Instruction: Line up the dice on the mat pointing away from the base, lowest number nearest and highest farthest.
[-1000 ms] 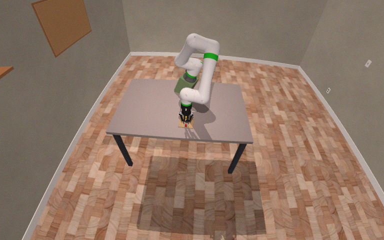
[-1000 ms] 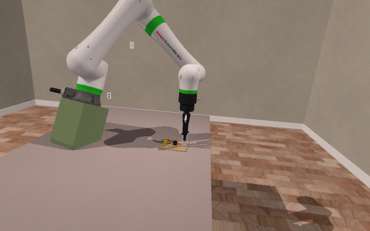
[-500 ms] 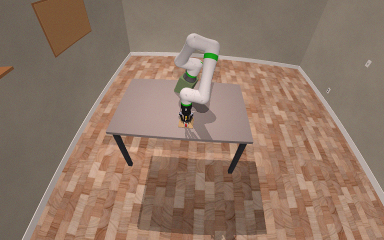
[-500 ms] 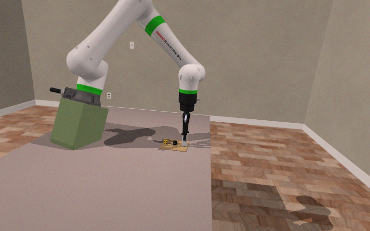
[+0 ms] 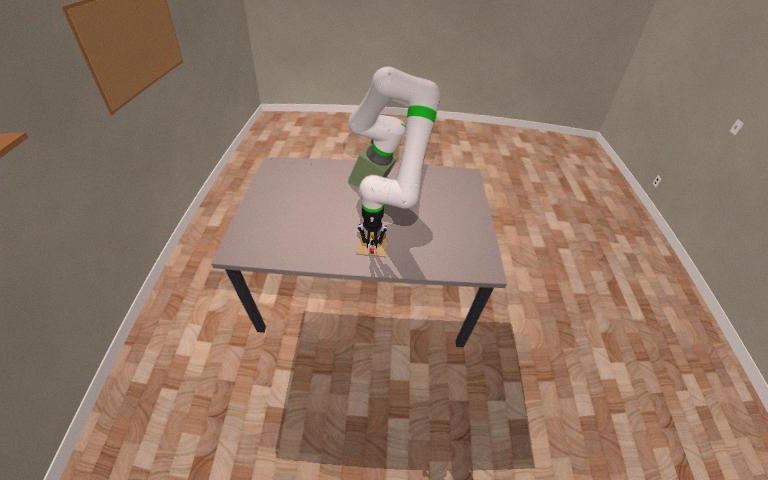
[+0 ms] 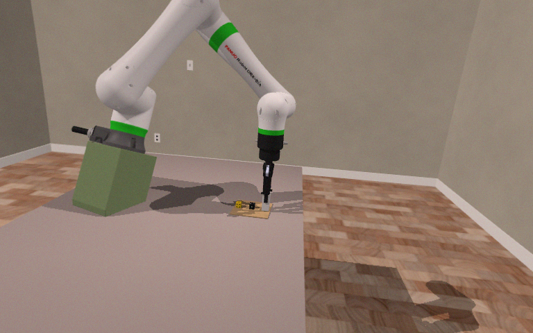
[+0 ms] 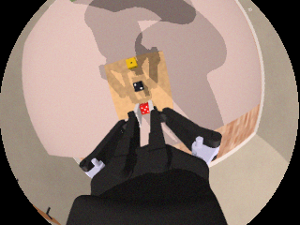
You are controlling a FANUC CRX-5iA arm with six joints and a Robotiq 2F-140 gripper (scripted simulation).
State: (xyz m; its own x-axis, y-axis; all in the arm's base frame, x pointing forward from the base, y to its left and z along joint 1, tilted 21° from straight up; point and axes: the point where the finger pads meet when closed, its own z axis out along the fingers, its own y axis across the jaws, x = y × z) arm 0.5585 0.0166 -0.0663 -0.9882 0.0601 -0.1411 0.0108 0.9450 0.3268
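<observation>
Now: hand 3 cm above the red die. Also, from my hand: yellow die (10 cm behind, 3 cm below); tan mat (5 cm behind, 4 cm below); black die (5 cm behind, 3 cm below).
</observation>
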